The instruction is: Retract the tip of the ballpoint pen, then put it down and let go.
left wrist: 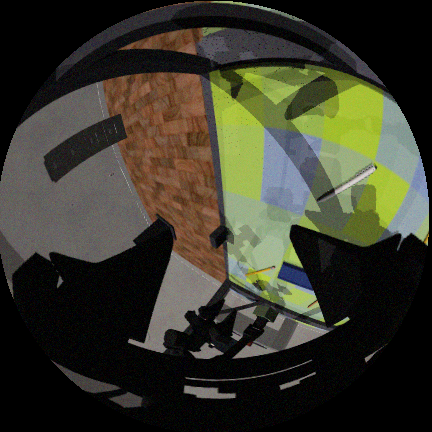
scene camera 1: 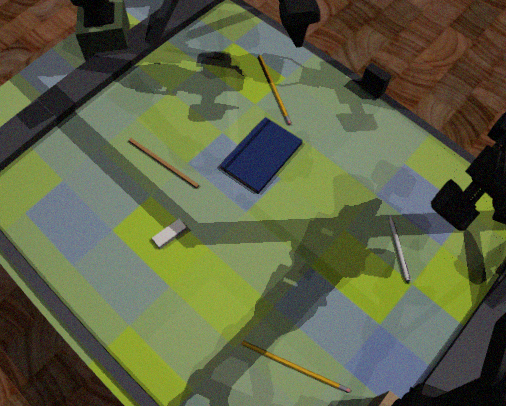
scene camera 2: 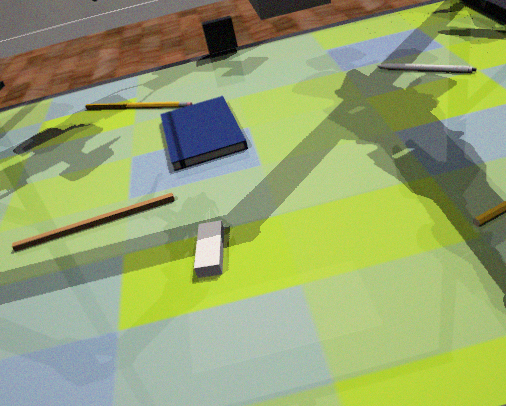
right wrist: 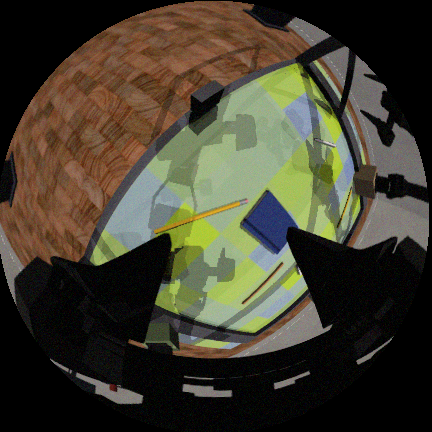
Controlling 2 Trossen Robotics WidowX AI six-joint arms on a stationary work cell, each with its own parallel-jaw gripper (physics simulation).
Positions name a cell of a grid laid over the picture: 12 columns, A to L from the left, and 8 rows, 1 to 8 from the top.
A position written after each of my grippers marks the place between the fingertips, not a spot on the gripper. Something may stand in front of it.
Note:
My right gripper (right wrist: G5) is open, holding nothing. Also in view: a blue notebook (scene camera 2: E3). A brown stick (scene camera 2: D4) and a white eraser (scene camera 2: E5) rest on the table. Also in view: my left gripper (scene camera 1: L4).
The blue notebook shows as well in scene camera 1 (scene camera 1: G4) and in the right wrist view (right wrist: H5). My left gripper also shows in the left wrist view (left wrist: G5). My right gripper is seen too in the left wrist view (left wrist: G6). The left wrist view misses the white eraser, which is hidden by my left gripper.

